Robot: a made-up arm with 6 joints.
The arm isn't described. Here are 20 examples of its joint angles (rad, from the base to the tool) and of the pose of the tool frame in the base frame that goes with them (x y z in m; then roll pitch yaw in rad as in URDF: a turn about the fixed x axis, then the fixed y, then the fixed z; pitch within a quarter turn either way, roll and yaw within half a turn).
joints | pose
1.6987 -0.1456 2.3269 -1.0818 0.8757 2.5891 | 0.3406 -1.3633 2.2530 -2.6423 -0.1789 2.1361
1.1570 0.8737 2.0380 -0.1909 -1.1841 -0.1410 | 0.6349 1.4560 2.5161 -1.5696 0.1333 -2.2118
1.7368 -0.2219 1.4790 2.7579 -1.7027 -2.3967 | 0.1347 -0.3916 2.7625 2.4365 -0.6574 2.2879
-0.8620 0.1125 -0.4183 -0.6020 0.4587 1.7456 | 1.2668 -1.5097 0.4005 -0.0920 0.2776 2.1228
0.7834 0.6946 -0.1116 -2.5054 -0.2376 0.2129 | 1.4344 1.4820 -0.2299 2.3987 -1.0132 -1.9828
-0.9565 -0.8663 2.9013 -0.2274 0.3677 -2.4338 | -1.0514 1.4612 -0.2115 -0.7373 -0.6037 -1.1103
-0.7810 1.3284 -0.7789 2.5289 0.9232 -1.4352 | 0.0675 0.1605 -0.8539 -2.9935 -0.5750 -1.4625
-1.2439 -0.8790 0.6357 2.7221 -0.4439 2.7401 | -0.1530 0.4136 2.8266 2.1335 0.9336 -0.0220
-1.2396 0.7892 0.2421 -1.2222 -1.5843 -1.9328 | 0.8735 -1.8970 0.1297 0.7904 -0.1158 -2.2107
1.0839 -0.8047 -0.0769 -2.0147 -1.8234 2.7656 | 0.2185 0.7798 2.1650 0.7842 0.3548 0.3869
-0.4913 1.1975 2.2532 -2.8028 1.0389 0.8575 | 1.6236 -0.9067 2.2527 2.8367 -0.3875 2.3490
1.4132 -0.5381 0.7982 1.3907 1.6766 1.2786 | -0.1857 0.1683 2.7652 2.8666 -0.4894 0.0189
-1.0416 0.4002 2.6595 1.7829 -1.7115 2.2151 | -0.4615 0.4513 2.3286 0.1797 0.1311 0.6657
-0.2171 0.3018 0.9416 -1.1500 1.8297 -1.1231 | 1.5765 -0.5501 2.2607 1.5673 0.0336 1.3005
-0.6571 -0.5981 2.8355 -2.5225 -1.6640 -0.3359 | -1.2399 1.1725 0.4238 0.2529 -0.5148 -2.3839
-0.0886 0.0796 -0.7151 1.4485 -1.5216 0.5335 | 1.4700 -0.3191 0.0745 1.4930 -0.2456 1.8467
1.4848 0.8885 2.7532 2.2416 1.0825 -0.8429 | -0.1346 0.3135 2.6575 1.5645 0.5784 -0.0795
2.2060 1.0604 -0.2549 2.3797 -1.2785 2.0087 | -0.7414 1.2936 -0.7318 -2.5554 -0.3813 -2.0005
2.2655 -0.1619 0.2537 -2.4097 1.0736 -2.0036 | -1.0377 1.4431 1.8564 0.4526 -0.1249 -1.2475
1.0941 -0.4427 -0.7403 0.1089 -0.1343 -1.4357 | 0.8410 1.5149 0.6511 -2.4300 -0.6907 -2.4695
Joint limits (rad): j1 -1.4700..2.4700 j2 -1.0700..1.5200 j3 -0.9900..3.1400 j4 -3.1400..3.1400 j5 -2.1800..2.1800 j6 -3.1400..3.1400
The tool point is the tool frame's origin. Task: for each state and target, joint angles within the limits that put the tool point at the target. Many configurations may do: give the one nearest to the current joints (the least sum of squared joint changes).
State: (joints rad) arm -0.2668 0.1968 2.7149 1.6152 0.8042 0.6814
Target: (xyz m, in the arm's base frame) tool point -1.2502 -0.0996 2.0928
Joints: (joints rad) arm 0.2173 0.1753 2.7776 1.6098 0.7511 0.6841
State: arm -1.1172 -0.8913 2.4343 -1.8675 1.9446 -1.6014
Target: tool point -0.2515 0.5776 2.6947
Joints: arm -1.4265 -0.1758 1.8633 -2.0117 1.8472 -1.6089
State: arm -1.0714 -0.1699 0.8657 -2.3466 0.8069 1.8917
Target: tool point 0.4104 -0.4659 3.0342
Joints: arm -0.7904 -0.0816 1.2334 -2.3607 0.5042 1.9233
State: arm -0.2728 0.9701 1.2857 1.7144 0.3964 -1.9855
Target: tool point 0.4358 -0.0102 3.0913
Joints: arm -0.2206 0.2064 1.6944 1.6993 0.3412 -1.9908
